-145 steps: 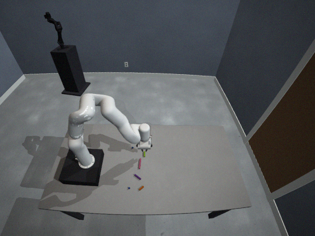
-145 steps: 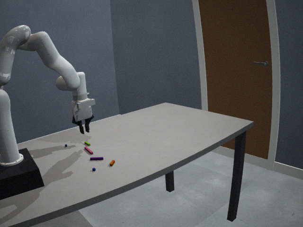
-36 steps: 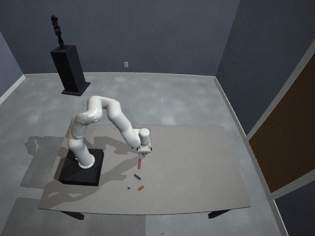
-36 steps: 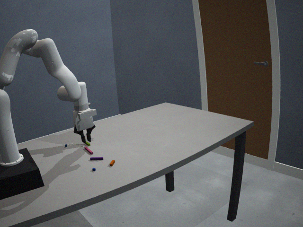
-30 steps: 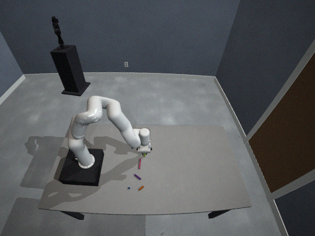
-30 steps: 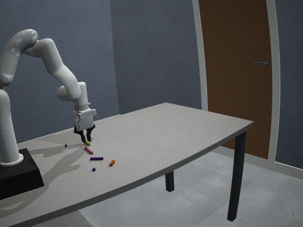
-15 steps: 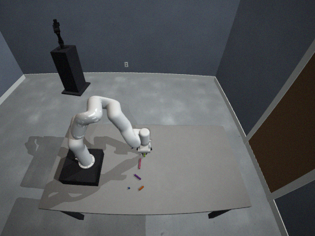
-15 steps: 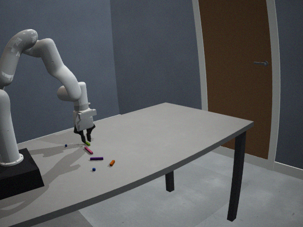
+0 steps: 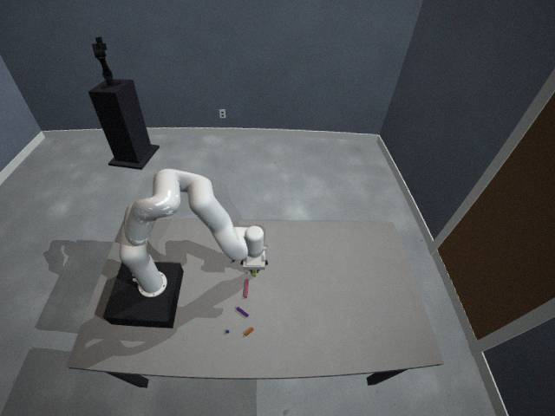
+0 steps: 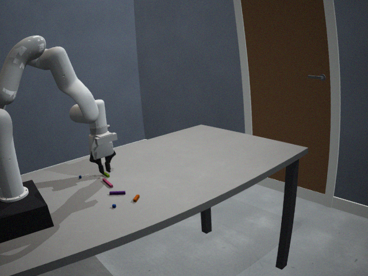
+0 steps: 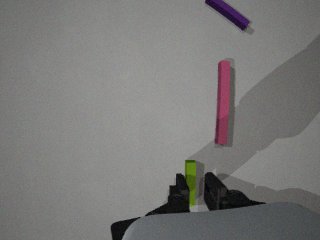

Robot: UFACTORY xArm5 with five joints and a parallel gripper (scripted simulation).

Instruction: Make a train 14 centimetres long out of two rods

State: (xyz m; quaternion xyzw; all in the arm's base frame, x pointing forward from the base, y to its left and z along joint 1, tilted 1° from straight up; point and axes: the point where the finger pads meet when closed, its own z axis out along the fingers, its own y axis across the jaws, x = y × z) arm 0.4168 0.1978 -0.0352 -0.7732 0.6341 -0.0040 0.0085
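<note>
Right now the lime rod is 3 cm below my hand. Round my hand: orange rod (29 cm to the right, 4 cm ahead, 3 cm below); purple rod (21 cm to the right, 3 cm below, 1 cm behind); pink rod (9 cm to the right, 3 cm below, 2 cm behind).
</note>
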